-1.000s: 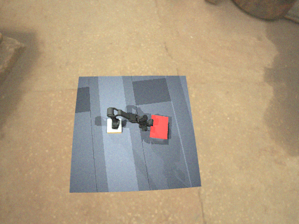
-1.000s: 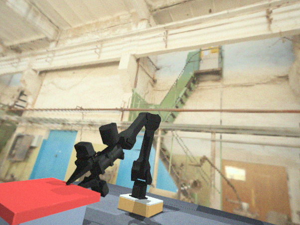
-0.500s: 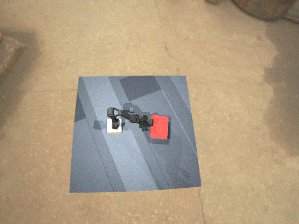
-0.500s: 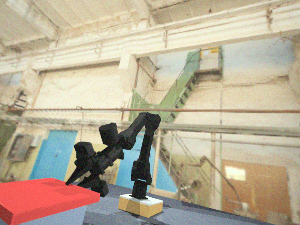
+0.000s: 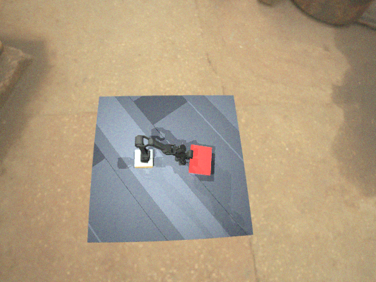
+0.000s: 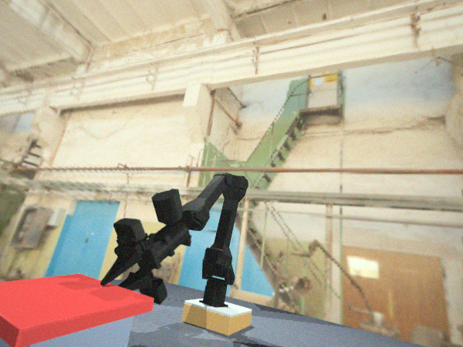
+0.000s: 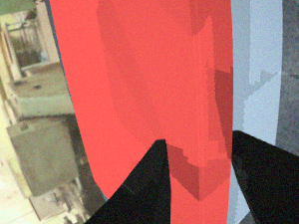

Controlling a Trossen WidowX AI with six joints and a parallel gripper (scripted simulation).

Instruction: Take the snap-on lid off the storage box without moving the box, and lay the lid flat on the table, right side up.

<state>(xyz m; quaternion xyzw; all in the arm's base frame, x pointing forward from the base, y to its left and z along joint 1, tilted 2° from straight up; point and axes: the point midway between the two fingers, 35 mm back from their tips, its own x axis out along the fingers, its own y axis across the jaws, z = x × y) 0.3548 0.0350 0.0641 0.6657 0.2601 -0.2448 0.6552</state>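
Right now my gripper tip is 8 cm short of the red lid.
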